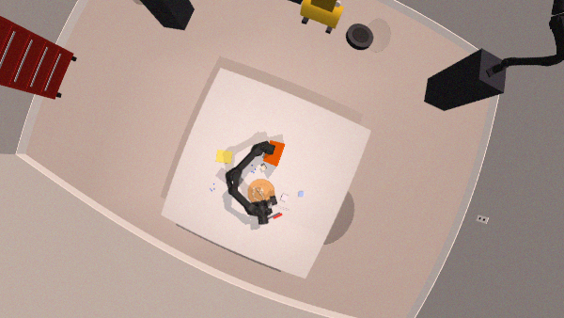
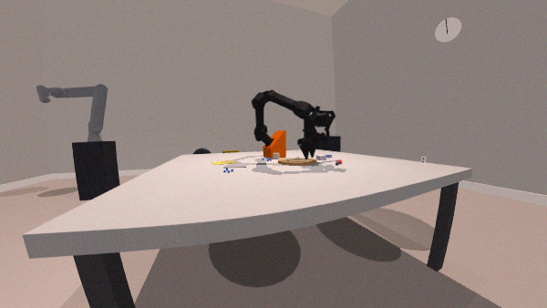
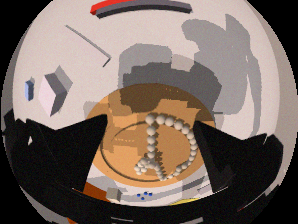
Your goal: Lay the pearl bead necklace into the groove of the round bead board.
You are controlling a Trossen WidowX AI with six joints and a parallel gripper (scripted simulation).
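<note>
Now: the round tan bead board 5 cm behind my gripper tip, 4 cm to the right of it and 1 cm below it. Also, from my gripper tip: tool 11 cm to the left, 9 cm ahead, 2 cm below; then white square 13 cm to the left, 7 cm behind, 1 cm below; then pale blue cube 24 cm to the left, 13 cm behind, 1 cm below.
</note>
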